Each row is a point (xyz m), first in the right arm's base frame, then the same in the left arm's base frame.
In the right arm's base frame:
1: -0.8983 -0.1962 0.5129
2: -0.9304 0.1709 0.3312
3: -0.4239 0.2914 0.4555
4: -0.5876 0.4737 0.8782
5: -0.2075 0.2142 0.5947
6: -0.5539 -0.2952 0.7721
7: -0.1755 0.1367 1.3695
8: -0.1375 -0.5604 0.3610
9: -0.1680 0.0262 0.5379
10: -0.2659 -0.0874 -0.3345
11: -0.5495 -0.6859 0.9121
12: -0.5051 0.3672 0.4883
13: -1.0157 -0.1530 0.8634
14: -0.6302 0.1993 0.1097
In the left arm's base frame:
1: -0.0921 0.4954 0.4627
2: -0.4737 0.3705 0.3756
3: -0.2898 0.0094 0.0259
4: -0.3121 0.3550 -0.3187
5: -0.0723 -0.0794 -0.1043
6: 0.2526 0.3719 0.2146
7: 0.3522 0.3380 -0.6073
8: 0.4550 -0.1628 0.5077
9: 0.0655 -0.1181 0.0359
10: -0.2833 -0.5104 0.7487
11: 0.6216 0.4993 0.3556
12: -0.3694 0.0839 -0.0131
13: -0.0186 0.7815 0.2364
14: -0.4647 -0.0027 0.3999

